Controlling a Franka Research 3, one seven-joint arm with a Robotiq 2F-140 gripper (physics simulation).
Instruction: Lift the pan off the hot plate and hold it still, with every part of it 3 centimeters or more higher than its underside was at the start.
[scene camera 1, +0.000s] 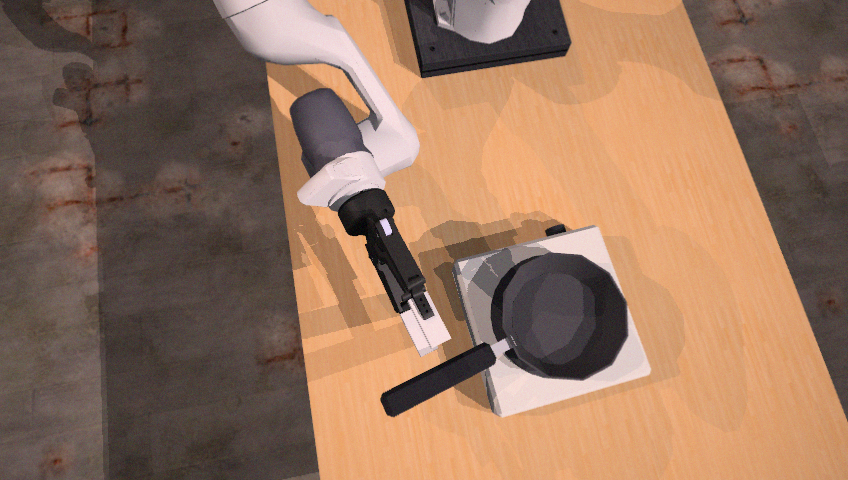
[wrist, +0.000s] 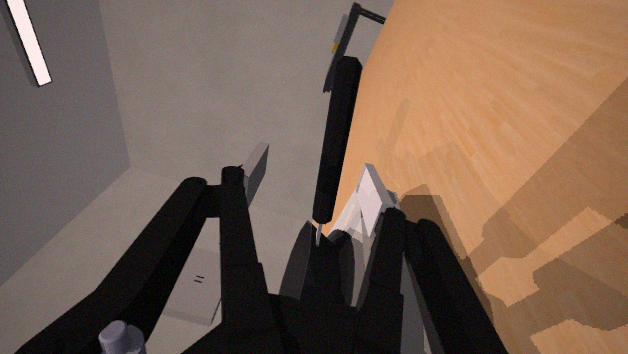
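Note:
The dark pan (scene camera 1: 562, 315) (wrist: 295, 270) sits upright on the white square hot plate (scene camera 1: 630, 362). Its black handle (scene camera 1: 440, 380) (wrist: 338, 135) sticks out past the plate's edge over the table, toward the lower left in the scene view. My gripper (scene camera 1: 426, 331) (wrist: 314, 167) is open and empty, its pale fingertips spaced apart. In the scene view they are left of the hot plate and a short way above the handle in the picture, apart from it. In the wrist view the handle shows between and beyond the fingertips, and my fingers partly hide the pan.
The wooden table (scene camera 1: 731, 249) (wrist: 460, 90) carries the hot plate, whose black knob (scene camera 1: 555, 230) is on the side toward the robot's black base (scene camera 1: 493, 58). The table's left edge runs close beside my arm and the handle's end.

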